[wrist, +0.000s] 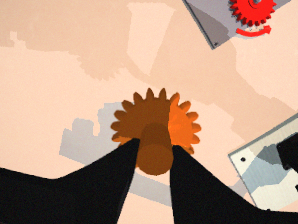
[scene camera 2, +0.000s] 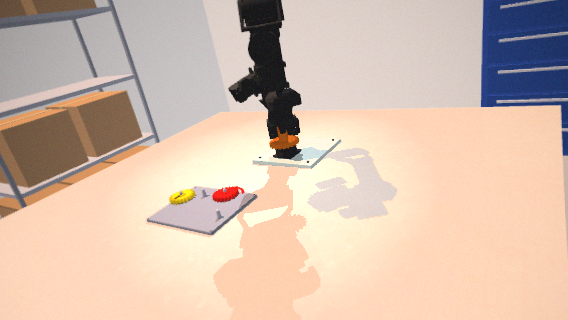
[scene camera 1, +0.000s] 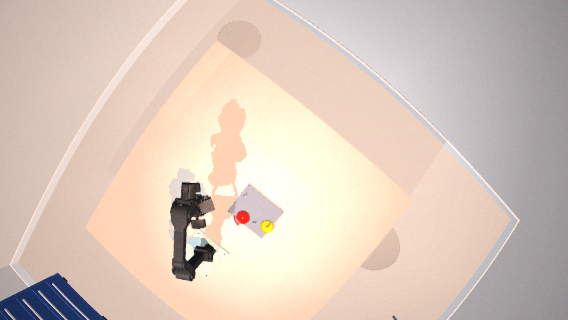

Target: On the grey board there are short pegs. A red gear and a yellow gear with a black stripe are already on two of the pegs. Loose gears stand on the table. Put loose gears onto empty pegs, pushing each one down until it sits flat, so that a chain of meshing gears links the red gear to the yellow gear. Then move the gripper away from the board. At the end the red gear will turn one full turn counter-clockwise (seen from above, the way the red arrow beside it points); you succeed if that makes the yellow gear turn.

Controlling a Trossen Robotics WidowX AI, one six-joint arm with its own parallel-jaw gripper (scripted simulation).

Labels:
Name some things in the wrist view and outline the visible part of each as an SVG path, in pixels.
My gripper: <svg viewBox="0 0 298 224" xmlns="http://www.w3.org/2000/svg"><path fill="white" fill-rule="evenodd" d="M173 145L174 161L172 168L170 168L169 190L170 200L172 200L174 224L298 224L298 212L283 212L283 210L278 212L278 210L259 209L258 206L255 208L253 204L250 204L249 201L246 201L245 198L239 196L237 192L233 192L233 189L223 184L221 180L218 180L212 172L206 171L204 165L194 159L192 155L186 153L181 145ZM140 139L129 140L128 143L122 144L121 147L93 161L88 167L76 169L76 171L67 173L67 175L60 177L60 179L56 179L56 177L55 179L45 179L45 177L28 175L28 173L20 173L1 167L0 224L118 224L118 217L120 217L122 206L124 206L126 197L128 197L129 185L132 183L134 169L136 169Z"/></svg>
An orange gear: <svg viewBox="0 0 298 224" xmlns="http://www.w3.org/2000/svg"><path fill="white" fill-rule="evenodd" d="M148 87L146 99L142 99L140 93L136 91L133 93L134 104L132 101L122 100L122 108L125 111L116 109L113 115L120 121L113 121L110 124L110 129L116 131L112 136L112 141L120 143L117 148L121 147L122 144L128 143L129 140L140 139L136 168L140 168L146 175L160 176L172 168L174 161L173 145L181 145L186 153L193 155L194 151L190 144L200 144L200 139L194 133L200 132L201 127L200 124L194 123L198 117L197 112L188 112L190 107L192 107L192 103L189 100L178 105L180 103L180 92L174 93L168 99L165 87L158 93L158 97L154 96L153 89Z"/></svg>

